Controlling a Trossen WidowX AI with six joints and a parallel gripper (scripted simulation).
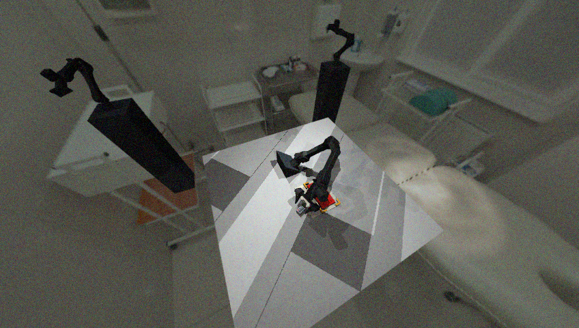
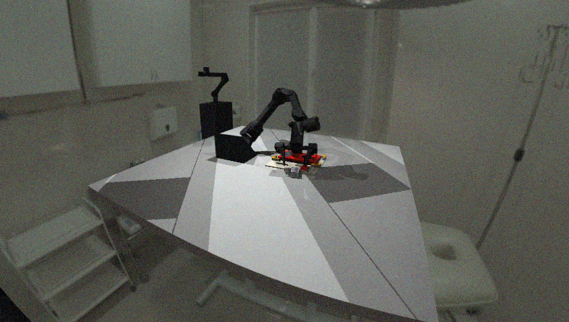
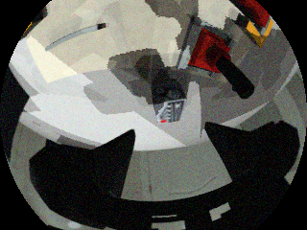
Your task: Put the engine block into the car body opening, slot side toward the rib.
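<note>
The grey engine block is 40 mm below my gripper tip and 10 mm to the left of it.
</note>
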